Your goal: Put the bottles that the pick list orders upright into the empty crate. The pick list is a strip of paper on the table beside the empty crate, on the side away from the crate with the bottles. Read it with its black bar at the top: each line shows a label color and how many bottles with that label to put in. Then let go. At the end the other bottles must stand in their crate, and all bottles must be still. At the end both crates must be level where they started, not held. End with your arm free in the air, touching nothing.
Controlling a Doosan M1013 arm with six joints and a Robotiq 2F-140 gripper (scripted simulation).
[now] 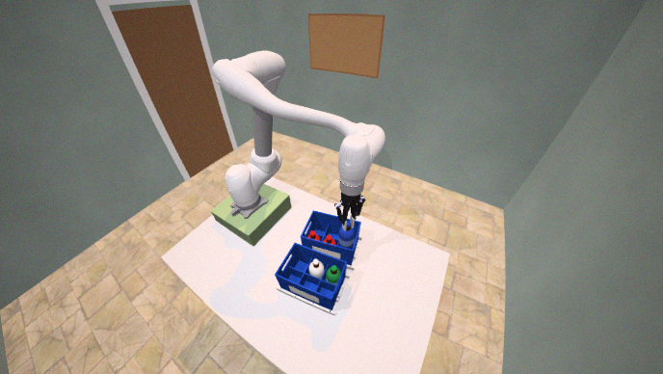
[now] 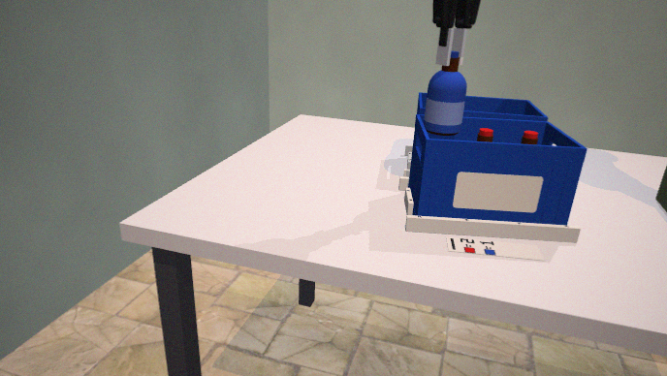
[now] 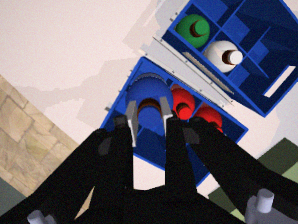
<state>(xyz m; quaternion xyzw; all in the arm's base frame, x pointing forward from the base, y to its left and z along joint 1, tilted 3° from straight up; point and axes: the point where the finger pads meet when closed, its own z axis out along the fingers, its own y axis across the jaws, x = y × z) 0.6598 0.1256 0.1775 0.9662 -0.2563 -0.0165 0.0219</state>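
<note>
Now: hand 80 mm above the blue bottle. The rest, counted from my hand: white bottle 50 mm behind, 170 mm to the right, 230 mm below; red bottle 90 mm behind, 30 mm to the right, 230 mm below; green-label bottle 40 mm ahead, 150 mm to the right, 230 mm below.
</note>
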